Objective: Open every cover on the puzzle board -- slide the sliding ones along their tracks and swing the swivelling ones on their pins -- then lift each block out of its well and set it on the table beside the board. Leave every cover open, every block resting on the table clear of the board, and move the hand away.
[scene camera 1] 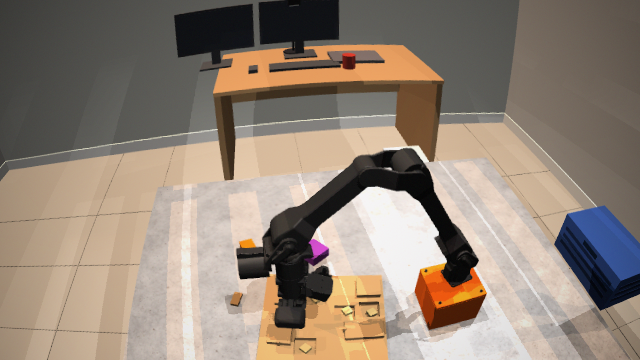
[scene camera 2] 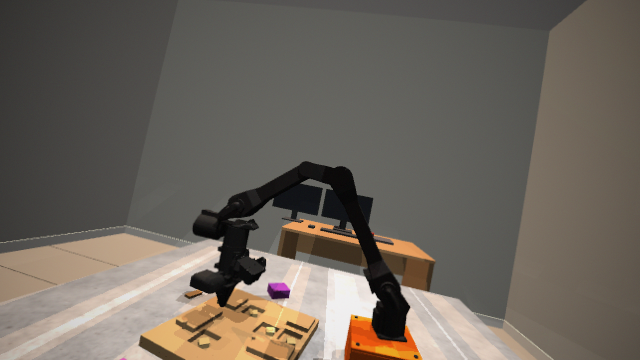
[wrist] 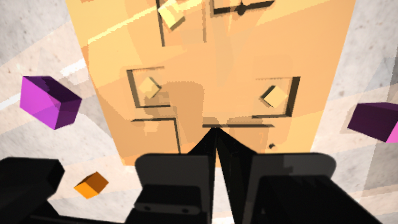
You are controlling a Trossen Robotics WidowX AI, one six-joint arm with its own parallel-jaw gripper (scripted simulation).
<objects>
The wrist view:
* my gripper: 215, 131
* wooden puzzle board: 213, 69
</objects>
